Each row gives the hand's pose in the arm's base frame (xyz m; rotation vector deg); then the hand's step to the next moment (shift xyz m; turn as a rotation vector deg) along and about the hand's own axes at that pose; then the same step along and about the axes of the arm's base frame.
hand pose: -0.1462 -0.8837 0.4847 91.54 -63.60 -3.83
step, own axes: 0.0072 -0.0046 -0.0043 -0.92 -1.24 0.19
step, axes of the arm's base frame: 0.0092 -0.0020 0.0015 0.14 0.38 -1.50
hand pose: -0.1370 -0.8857 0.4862 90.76 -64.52 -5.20
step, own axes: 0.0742 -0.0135 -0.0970 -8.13 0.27 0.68
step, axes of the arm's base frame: 0.1054 0.0177 0.0606 -4.95 5.12 -3.99
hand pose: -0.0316 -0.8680 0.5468 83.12 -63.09 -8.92
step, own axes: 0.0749 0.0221 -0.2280 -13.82 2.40 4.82
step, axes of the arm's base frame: 0.1809 0.1137 0.1116 -11.86 6.52 -6.06
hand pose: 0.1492 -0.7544 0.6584 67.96 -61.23 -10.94
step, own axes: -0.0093 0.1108 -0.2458 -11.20 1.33 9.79
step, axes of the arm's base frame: 0.1375 0.2136 0.0909 -13.82 1.17 -5.55
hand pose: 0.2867 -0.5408 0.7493 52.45 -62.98 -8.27
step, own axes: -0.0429 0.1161 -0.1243 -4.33 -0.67 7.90
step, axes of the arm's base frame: 0.0428 0.1668 0.0333 -8.31 -2.63 -2.39
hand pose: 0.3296 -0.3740 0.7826 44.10 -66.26 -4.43
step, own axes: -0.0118 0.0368 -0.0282 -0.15 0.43 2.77
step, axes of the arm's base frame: 0.0068 0.0468 0.0070 -2.54 -1.02 0.63
